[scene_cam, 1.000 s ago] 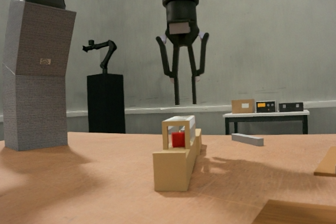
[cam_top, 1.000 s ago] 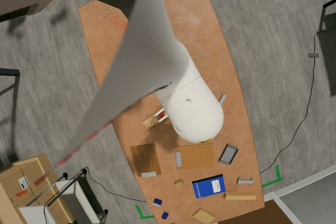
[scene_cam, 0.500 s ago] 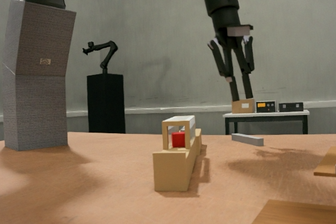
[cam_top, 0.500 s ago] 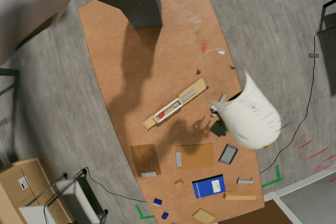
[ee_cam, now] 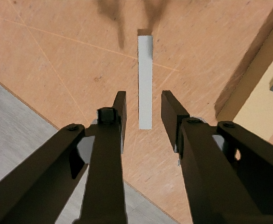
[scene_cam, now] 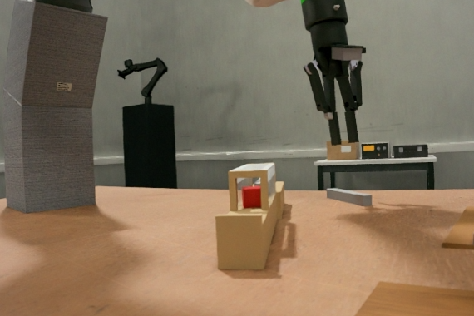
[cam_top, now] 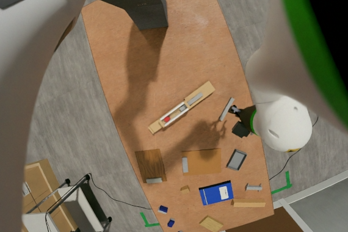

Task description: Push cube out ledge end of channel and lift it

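Right now the thin grey stick is 14 cm below my hand. Also, from my hand: grey bar 19 cm to the right, 10 cm below, 9 cm behind; red cube 33 cm to the right, 9 cm below, 3 cm behind; channel 28 cm to the right, 9 cm below, 5 cm behind.
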